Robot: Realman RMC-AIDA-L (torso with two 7-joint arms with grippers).
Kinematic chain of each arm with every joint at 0, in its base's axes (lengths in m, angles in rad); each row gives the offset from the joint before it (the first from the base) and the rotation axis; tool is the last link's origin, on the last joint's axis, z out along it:
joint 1: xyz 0 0 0.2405 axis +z
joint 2: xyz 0 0 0 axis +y
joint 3: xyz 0 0 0.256 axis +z
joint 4: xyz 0 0 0 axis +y
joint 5: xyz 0 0 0.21 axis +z
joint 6: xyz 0 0 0 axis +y
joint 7: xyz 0 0 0.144 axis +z
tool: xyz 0 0 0
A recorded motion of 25 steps. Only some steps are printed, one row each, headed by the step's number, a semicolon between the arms.
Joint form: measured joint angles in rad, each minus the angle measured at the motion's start. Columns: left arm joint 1, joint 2, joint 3, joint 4, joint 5, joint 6, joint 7; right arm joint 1, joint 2, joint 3, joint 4, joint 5, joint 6, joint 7.
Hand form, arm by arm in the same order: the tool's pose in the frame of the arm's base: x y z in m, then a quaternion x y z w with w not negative. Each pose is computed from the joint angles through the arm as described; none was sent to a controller.
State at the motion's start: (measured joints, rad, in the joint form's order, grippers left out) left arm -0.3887 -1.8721 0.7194 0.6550 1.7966 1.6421 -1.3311; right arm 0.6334 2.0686 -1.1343 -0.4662 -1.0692 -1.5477 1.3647
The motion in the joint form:
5: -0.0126 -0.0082 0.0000 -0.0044 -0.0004 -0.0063 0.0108; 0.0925 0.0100 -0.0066 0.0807 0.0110 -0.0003 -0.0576
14: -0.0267 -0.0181 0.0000 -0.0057 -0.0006 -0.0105 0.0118; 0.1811 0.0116 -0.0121 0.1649 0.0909 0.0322 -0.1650
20: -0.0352 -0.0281 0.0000 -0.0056 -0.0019 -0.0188 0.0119; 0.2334 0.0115 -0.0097 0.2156 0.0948 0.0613 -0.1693
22: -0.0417 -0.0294 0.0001 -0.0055 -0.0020 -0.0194 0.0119; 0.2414 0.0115 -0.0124 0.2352 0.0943 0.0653 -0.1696
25: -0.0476 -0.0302 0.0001 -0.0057 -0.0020 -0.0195 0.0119; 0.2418 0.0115 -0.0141 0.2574 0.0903 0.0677 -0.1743
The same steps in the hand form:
5: -0.3100 0.3147 0.0888 -0.92623 -0.19417 -0.24943 0.20540; 0.1371 0.3686 -0.0138 -0.83095 0.17767 0.52286 0.06765
14: -0.3046 0.3188 0.0847 -0.92651 -0.18973 -0.25403 0.20262; 0.1175 0.3838 -0.0183 -0.82493 0.15116 0.53639 0.09454
20: -0.3011 0.3217 0.0809 -0.92584 -0.18827 -0.25754 0.20262; 0.1084 0.3909 -0.0257 -0.82832 0.16065 0.52877 0.09204
22: -0.2989 0.3236 0.0804 -0.92632 -0.18548 -0.25857 0.20168; 0.1092 0.3908 -0.0290 -0.82965 0.16749 0.52494 0.08984
25: -0.2969 0.3253 0.0800 -0.92678 -0.18296 -0.25948 0.20069; 0.1134 0.3892 -0.0328 -0.83122 0.17622 0.51959 0.08969

